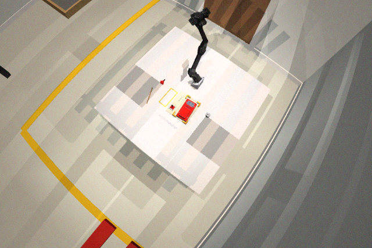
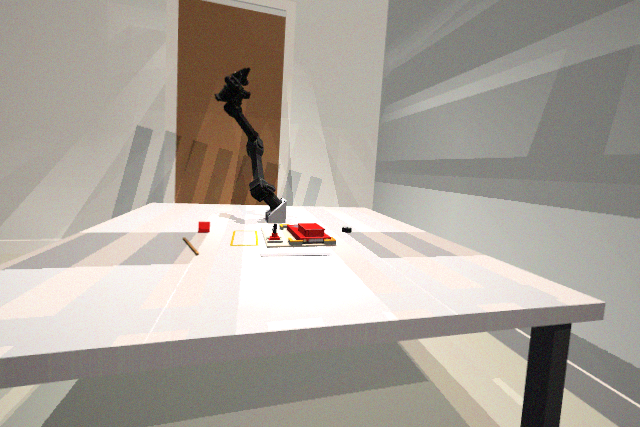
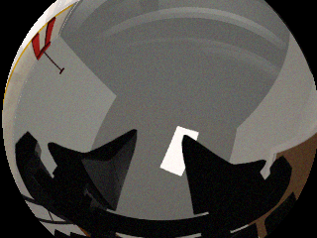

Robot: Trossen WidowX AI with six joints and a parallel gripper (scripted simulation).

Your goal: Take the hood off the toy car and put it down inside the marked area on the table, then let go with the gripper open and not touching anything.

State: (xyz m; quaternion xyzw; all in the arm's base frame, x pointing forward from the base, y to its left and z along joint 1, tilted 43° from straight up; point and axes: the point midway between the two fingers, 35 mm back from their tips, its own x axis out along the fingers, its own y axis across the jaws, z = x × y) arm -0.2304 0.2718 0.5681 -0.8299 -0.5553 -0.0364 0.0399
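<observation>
Right now my gripper tip is 48 cm short of the red hood, 27 cm to the right of it and 68 cm above it. Also, from my gripper tip: thin wooden stick: 56 cm ahead, 10 cm to the right, 71 cm below; tan base plate: 44 cm ahead, 24 cm to the left, 70 cm below.
</observation>
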